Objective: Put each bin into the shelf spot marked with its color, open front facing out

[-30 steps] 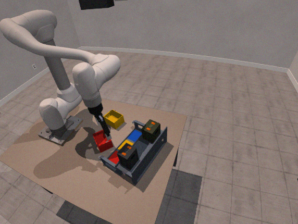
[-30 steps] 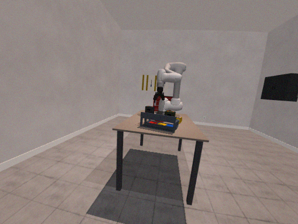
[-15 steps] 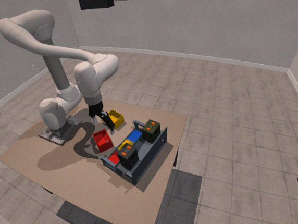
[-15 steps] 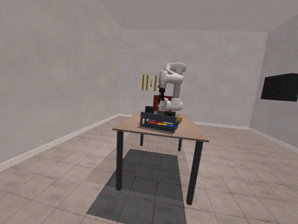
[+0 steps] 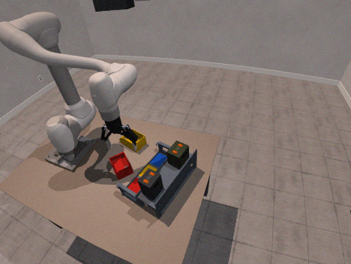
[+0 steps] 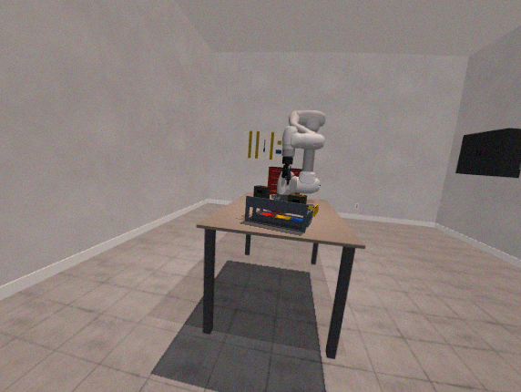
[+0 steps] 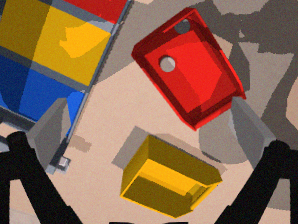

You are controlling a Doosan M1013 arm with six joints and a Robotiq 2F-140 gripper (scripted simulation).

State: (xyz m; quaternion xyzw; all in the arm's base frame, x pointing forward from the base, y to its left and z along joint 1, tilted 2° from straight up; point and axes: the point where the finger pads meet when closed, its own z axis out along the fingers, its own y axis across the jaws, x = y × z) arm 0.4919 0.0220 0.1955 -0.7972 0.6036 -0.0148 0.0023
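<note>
Right now the red bin is 17 cm below my hand and 7 cm behind it. Round my hand: yellow bin: 21 cm to the left, 17 cm below, 10 cm behind; then grey shelf: 27 cm ahead, 11 cm below, 2 cm to the right.
</note>
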